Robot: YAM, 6 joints.
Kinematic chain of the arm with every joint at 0, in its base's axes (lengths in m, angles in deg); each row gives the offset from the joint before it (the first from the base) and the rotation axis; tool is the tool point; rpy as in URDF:
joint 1: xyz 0 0 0.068 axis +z
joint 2: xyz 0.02 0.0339 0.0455 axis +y
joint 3: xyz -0.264 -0.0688 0 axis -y
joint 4: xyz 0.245 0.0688 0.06 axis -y
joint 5: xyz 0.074 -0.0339 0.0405 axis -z
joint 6: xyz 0.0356 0 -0.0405 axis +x
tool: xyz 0 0 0 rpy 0 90 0
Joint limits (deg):
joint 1: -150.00..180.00
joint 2: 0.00..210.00
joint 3: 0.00..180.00
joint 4: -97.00..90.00
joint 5: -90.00..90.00
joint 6: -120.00..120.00
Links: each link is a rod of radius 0.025 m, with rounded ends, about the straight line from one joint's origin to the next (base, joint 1, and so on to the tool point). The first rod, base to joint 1, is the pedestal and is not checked.
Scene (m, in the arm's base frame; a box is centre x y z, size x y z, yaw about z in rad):
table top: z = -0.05
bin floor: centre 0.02 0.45 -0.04 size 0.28 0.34 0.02 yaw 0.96
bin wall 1: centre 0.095 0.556 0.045 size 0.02 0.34 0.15 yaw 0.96
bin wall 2: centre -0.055 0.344 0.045 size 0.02 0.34 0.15 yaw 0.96
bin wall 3: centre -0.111 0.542 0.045 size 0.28 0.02 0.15 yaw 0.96
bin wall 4: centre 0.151 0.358 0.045 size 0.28 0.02 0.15 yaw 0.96
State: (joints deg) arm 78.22 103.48 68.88 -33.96 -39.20 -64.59
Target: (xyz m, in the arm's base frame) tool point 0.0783 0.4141 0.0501
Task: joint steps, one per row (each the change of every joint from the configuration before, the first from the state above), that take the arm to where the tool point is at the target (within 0.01 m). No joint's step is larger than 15 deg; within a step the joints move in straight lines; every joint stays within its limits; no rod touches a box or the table.
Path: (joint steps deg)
1: -0.91 14.66 5.77 5.08 1.25 0.00
2: -0.91 14.67 5.76 5.08 1.25 0.00

